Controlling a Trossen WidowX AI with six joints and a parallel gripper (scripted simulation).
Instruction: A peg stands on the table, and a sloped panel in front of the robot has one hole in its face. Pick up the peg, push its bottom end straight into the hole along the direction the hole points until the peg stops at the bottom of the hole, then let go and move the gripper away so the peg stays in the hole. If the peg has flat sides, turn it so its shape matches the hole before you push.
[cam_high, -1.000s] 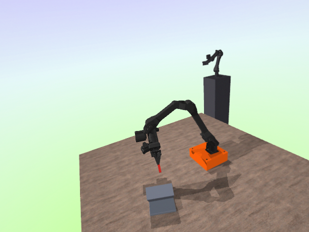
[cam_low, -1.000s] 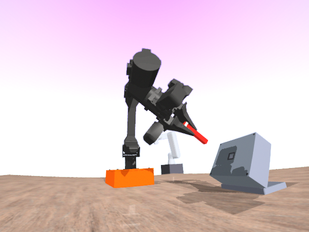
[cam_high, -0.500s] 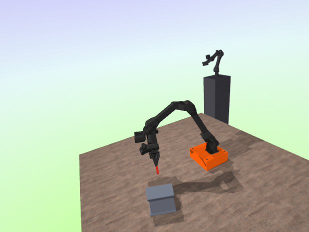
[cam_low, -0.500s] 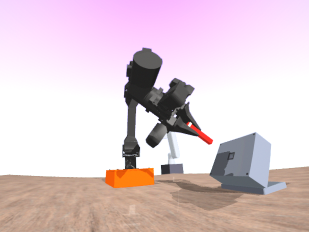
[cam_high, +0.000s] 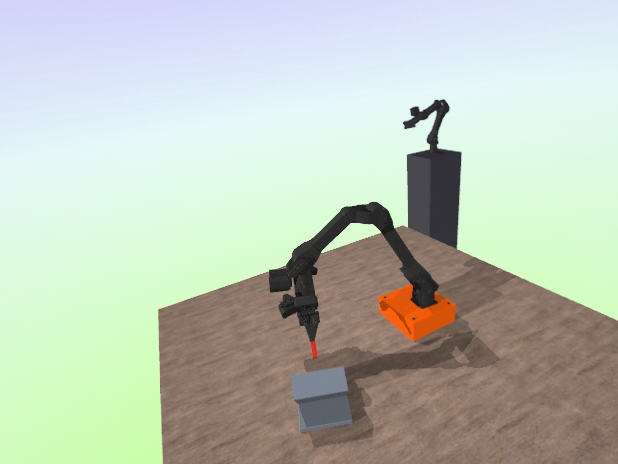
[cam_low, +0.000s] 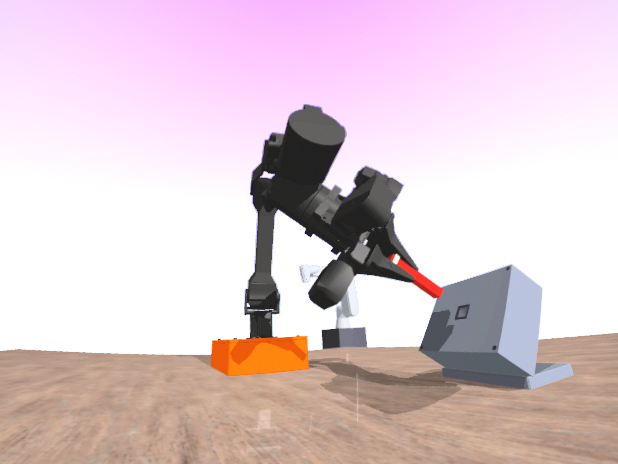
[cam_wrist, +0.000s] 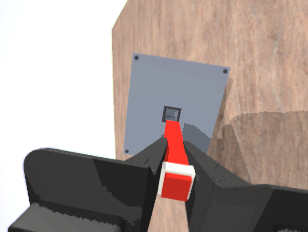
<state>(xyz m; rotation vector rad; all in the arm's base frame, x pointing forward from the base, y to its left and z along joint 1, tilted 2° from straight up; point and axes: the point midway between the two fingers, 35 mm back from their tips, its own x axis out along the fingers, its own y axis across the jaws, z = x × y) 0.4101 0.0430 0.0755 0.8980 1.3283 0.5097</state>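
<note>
The sloped grey panel lies 9 cm to the left of my gripper tip, 6 cm below it and 2 cm ahead of it. The rest, counted from my gripper tip: red square peg (1 cm to the right, 1 cm behind, 1 cm above).
</note>
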